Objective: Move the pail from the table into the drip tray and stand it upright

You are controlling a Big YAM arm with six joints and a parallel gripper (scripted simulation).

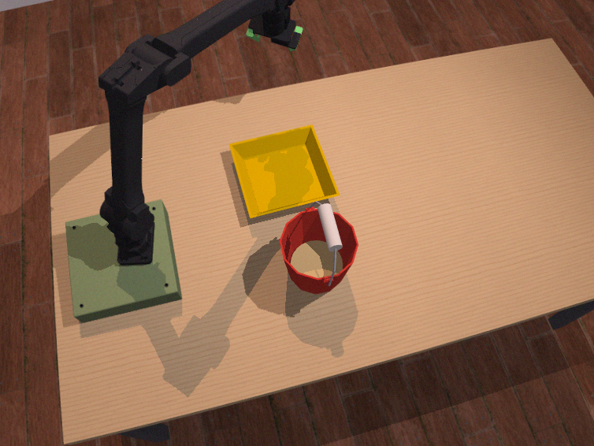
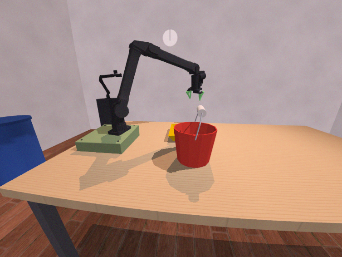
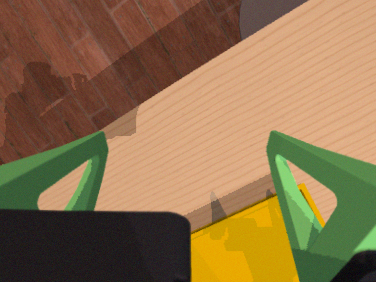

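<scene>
Now: hand 590 mm to the left of the red pail, 90 mm short of it and 90 mm above it. Round my hand: yellow drip tray 300 mm to the right, 210 mm below, 10 mm ahead.
</scene>
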